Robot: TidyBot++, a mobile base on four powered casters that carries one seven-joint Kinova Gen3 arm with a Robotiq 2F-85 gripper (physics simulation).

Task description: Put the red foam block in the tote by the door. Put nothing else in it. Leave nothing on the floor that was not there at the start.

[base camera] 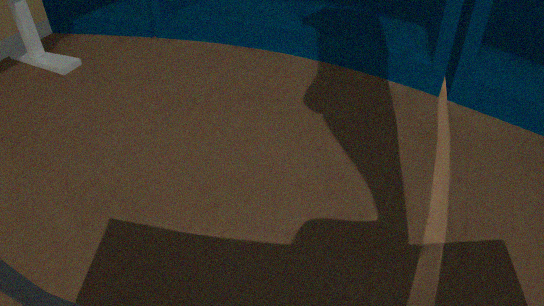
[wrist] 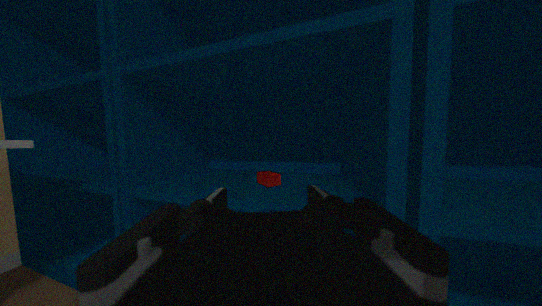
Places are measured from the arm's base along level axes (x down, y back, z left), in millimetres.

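Where they show: gripper, between the fingertips: (wrist: 267, 195).
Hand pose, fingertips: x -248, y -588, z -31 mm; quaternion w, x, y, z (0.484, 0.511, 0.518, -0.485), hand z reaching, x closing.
Observation:
After its pixels a point has its place.
The red foam block (wrist: 269, 179) @[x -167, y -985, z -61 mm] sits on a shelf board of a blue shelf unit (wrist: 401, 100) @[x -390, y -729, z -326 mm] (base camera: 452, 45) @[x 254, y -723, z -341 mm], in front of a low lip at the back of that board. In the wrist view it shows between and beyond the two fingertips, near the middle. My gripper (wrist: 267, 195) @[x -248, y -588, z -31 mm] is open, with its fingers wide apart and nothing between them. It is apart from the block. The gripper does not show in the base camera view, where a dark arm-shaped shadow falls on the floor. The tote does not show in either view.
Blue uprights of the shelf unit stand left and right of the block, with a slanting board edge above it. A white foot with a post (base camera: 64, 62) @[x 372, y -857, z 815 mm] stands at the upper left by a tan wall. A white bar (wrist: 19, 144) @[x -310, y -936, z 693 mm] juts in at the left. The brown floor (base camera: 200, 140) @[x 397, y -504, z 173 mm] lies before the shelf.

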